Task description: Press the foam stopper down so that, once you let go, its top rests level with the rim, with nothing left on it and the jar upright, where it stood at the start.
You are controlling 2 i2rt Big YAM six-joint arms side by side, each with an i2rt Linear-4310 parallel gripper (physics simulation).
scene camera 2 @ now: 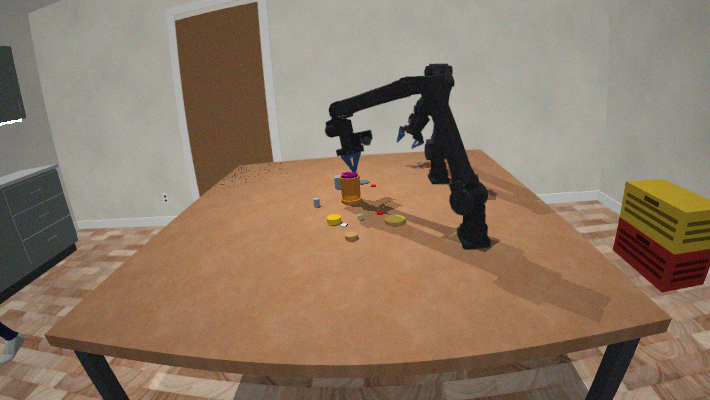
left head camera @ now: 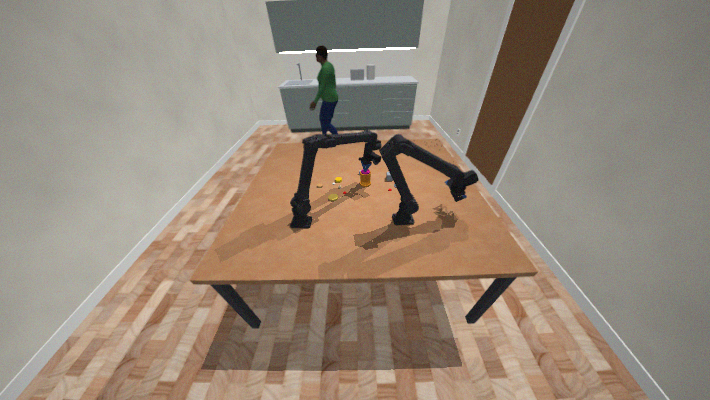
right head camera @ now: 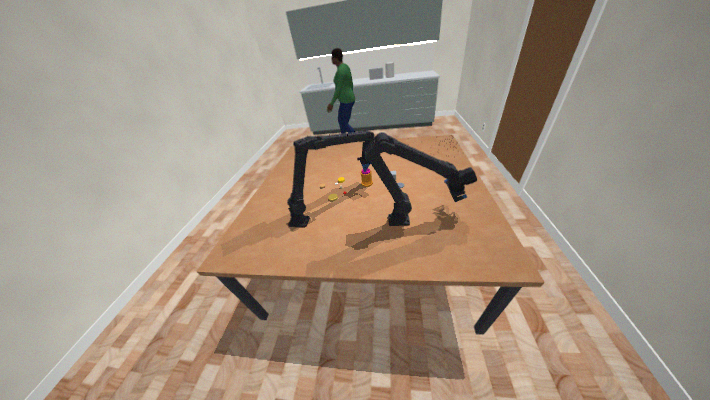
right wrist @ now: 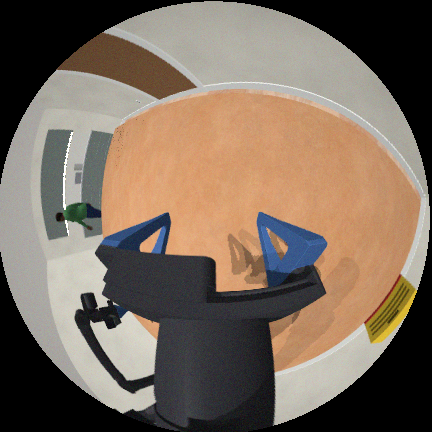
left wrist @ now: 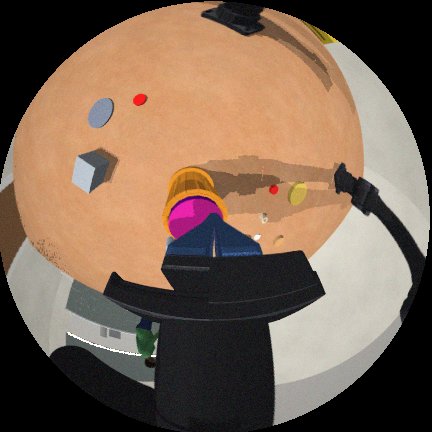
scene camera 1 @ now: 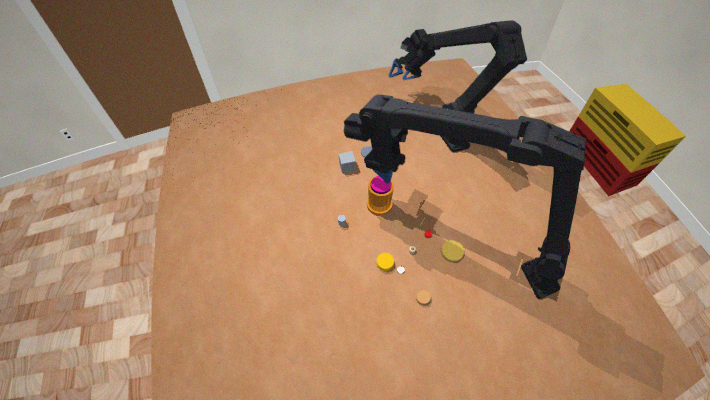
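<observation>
The orange jar [left head camera: 365,180] [scene camera 1: 380,202] [scene camera 2: 350,190] [left wrist: 192,182] stands upright on the table. The magenta foam stopper [scene camera 1: 380,185] [scene camera 2: 348,175] [left wrist: 187,216] sits in its mouth; in scene camera 2 its top shows slightly above the rim. My left gripper [scene camera 1: 388,181] [scene camera 2: 354,171] [left wrist: 213,217] is shut and empty, pointing down, its tips at or just above one side of the stopper's top; contact cannot be told. My right gripper [scene camera 1: 398,77] [scene camera 2: 406,144] [right wrist: 213,216] is open and empty, above the table far from the jar.
A grey block [scene camera 1: 347,162] [left wrist: 90,172] and a grey-blue disc [left wrist: 101,113] lie near the jar. A small grey cylinder [scene camera 1: 342,220], a red disc [scene camera 1: 428,234], a yellow disc [scene camera 1: 385,261], an olive disc [scene camera 1: 453,251] and a tan disc [scene camera 1: 423,297] lie on the table.
</observation>
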